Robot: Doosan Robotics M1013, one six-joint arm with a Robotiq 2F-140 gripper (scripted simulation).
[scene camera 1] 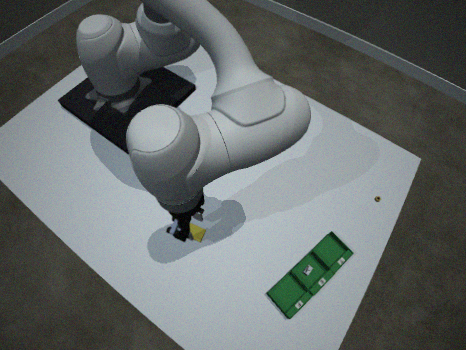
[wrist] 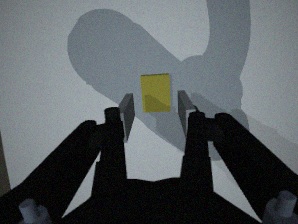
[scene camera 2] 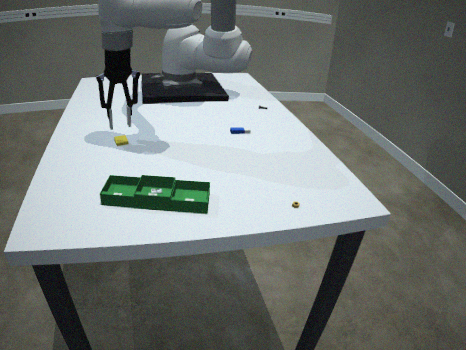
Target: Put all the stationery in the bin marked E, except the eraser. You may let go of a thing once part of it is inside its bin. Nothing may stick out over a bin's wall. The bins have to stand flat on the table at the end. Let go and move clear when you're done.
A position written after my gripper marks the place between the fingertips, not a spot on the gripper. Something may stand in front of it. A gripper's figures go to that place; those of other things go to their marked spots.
Labels:
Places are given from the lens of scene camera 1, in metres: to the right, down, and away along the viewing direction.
my gripper (scene camera 1: 193,228): -0.11, 0.14, 0.74
green bin unit (scene camera 1: 290,289): 0.15, 0.31, 0.71

